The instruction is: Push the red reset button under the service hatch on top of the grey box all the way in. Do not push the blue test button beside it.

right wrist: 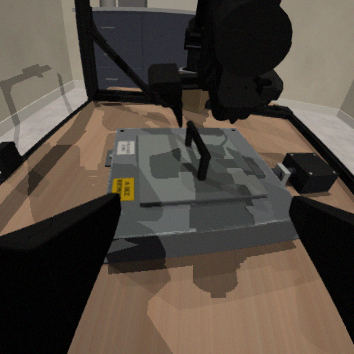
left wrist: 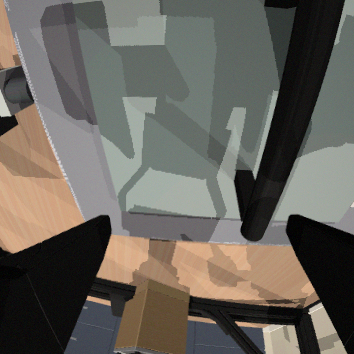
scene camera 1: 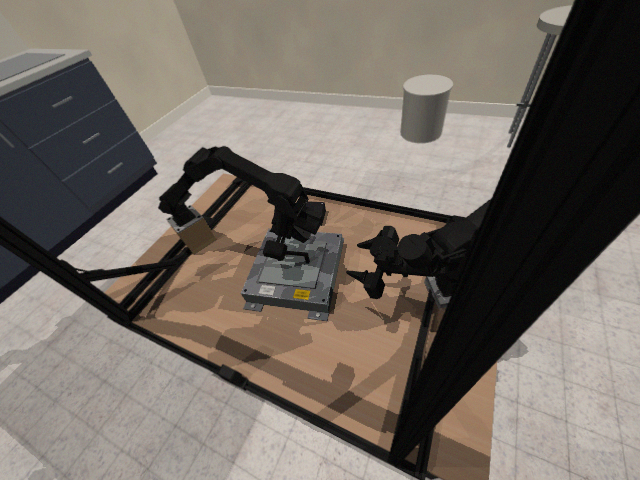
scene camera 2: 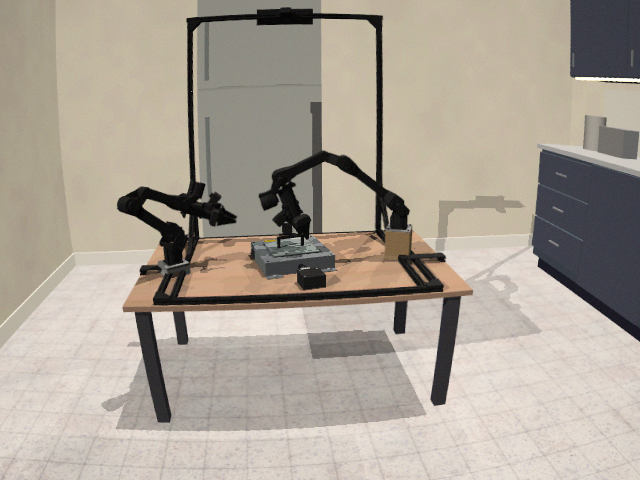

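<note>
The grey box (scene camera 1: 334, 266) (scene camera 2: 294, 266) (left wrist: 65, 135) (right wrist: 200, 242) lies on the table. Its service hatch (scene camera 1: 281, 279) (left wrist: 165, 195) (right wrist: 165, 192) looks flat and closed, with a black bar handle (scene camera 1: 298, 253) (scene camera 2: 289, 237) (left wrist: 300, 125) (right wrist: 200, 145) standing up from it. My left gripper (scene camera 1: 292, 246) (scene camera 2: 297, 236) (left wrist: 199, 223) (right wrist: 205, 123) is open and empty, close above the hatch by the handle's far end in the right wrist view. My right gripper (scene camera 1: 354, 258) (scene camera 2: 235, 219) (right wrist: 206, 203) is open and empty, apart from the box. The red and blue buttons do not show.
A small black box (scene camera 2: 311, 279) (right wrist: 311, 172) stands on the table beside the grey box. A black frame (scene camera 2: 258, 298) runs around the wooden table top (scene camera 1: 310, 356). A tan block (scene camera 1: 196, 237) (scene camera 2: 397, 244) (left wrist: 155, 320) carries my left arm's base.
</note>
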